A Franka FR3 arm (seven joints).
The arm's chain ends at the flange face. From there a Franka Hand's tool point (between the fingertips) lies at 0.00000 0.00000 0.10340 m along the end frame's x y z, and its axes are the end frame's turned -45 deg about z.
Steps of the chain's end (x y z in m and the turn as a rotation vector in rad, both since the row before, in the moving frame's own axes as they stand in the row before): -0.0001 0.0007 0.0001 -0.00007 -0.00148 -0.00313; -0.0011 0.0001 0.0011 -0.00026 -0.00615 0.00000; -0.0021 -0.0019 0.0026 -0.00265 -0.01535 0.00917; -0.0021 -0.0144 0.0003 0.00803 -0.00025 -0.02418; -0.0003 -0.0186 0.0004 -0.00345 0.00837 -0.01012; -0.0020 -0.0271 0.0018 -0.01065 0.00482 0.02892; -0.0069 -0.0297 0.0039 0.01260 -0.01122 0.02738; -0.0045 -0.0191 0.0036 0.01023 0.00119 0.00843
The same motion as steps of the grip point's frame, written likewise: -0.0007 0.0003 0.0001 0.00100 -0.00110 -0.00313; -0.0013 -0.0011 0.0011 0.00416 -0.00453 0.00000; -0.0015 -0.0038 0.0026 0.00898 -0.01273 0.00917; 0.0093 -0.0123 0.0003 0.00585 0.00550 -0.02418; 0.0133 -0.0125 0.0004 -0.00836 0.00348 -0.01012; 0.0173 -0.0195 0.0018 -0.01094 -0.00412 0.02892; 0.0162 -0.0276 0.0039 0.01684 0.00098 0.02738; 0.0112 -0.0173 0.0036 0.00639 0.00808 0.00843
